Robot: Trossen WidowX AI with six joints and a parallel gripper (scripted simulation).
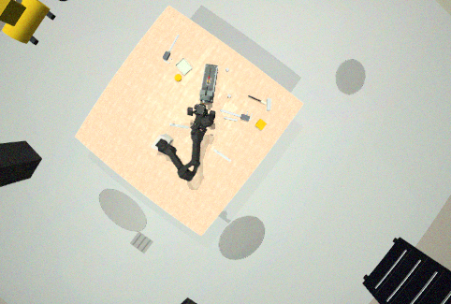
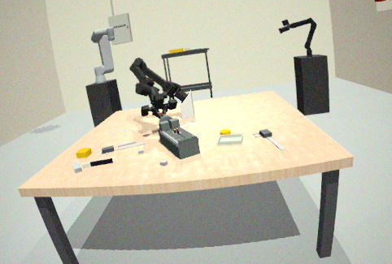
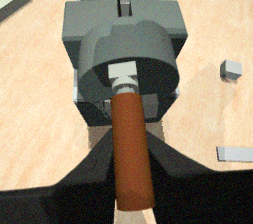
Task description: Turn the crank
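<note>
Now: gripper tip 20 mm below the crank. Also, from my gripper tip: red pointer 170 mm ahead, 100 mm to the left, 10 mm below; brown crank handle 30 mm above, 10 mm to the right, 10 mm behind; yellow disc 290 mm to the left, 80 mm below, 30 mm ahead.
</note>
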